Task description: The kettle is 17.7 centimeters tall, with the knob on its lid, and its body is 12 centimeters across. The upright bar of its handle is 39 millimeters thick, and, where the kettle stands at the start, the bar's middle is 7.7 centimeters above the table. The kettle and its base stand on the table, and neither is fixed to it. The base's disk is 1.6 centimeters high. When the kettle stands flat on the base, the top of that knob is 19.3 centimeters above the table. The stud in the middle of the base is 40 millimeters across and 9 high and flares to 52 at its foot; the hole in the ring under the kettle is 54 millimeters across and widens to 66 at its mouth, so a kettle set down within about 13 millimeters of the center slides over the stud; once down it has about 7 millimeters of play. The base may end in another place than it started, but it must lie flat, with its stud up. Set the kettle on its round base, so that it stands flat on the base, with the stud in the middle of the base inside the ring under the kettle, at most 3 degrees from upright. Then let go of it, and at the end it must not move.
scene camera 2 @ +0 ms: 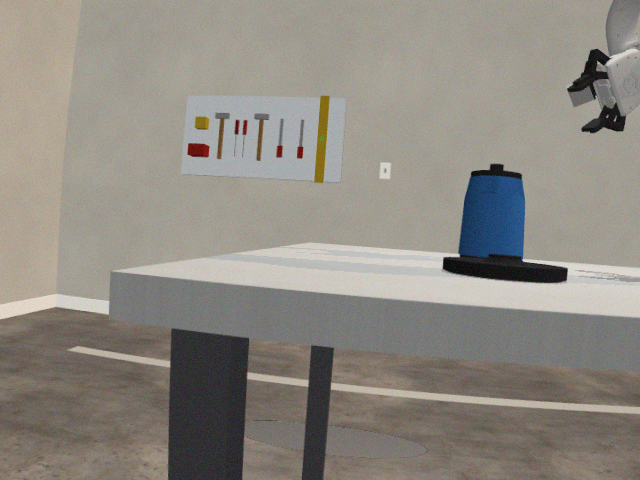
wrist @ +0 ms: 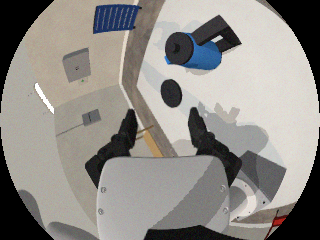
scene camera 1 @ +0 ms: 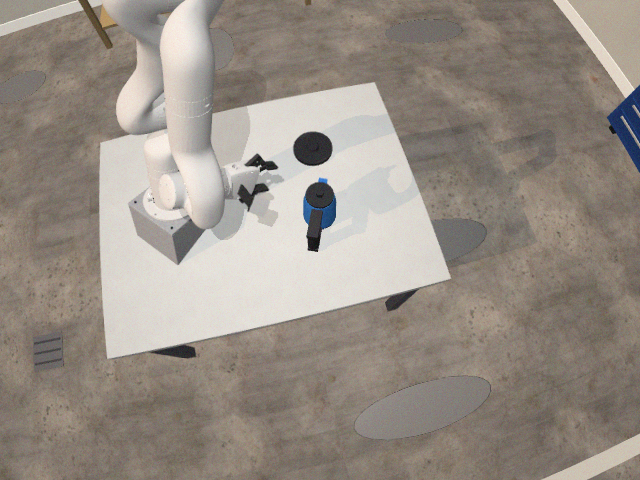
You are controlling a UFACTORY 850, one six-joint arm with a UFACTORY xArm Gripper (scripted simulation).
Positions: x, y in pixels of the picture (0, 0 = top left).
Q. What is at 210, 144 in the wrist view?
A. My gripper.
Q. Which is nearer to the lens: the blue kettle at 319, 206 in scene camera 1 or the black round base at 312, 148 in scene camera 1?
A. The blue kettle.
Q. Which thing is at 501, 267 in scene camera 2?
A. A black round base.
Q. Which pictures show the blue kettle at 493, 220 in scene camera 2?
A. Scene camera 2, the wrist view and scene camera 1: all of them.
